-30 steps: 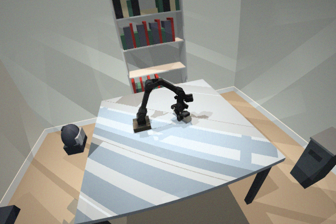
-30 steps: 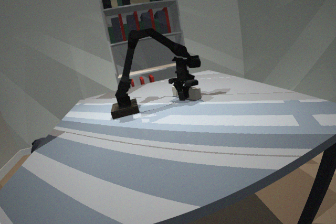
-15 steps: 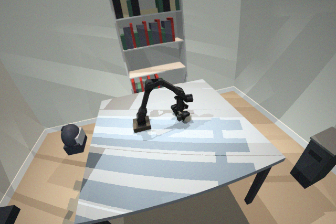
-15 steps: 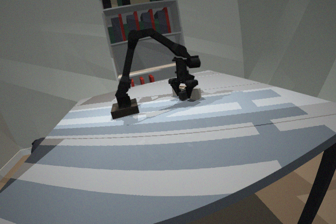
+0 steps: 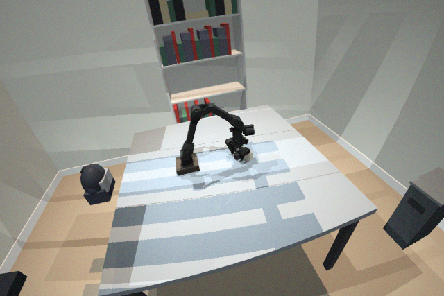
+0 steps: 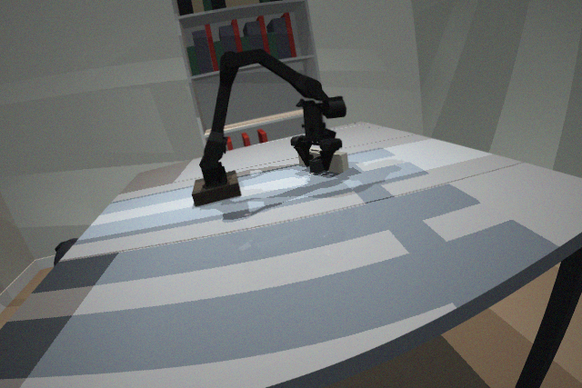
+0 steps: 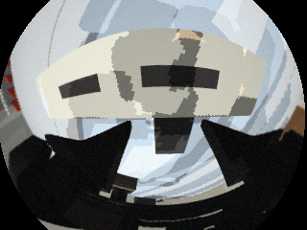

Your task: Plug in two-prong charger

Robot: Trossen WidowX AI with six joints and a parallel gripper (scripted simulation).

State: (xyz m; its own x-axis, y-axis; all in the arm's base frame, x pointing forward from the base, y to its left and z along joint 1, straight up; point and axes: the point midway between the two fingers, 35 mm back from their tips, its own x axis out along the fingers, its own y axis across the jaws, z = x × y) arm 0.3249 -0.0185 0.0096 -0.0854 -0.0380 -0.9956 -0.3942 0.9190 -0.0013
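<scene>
The black two-prong charger is 20 mm ahead of my gripper tip, 10 mm to the left of it and 10 mm above it.
</scene>
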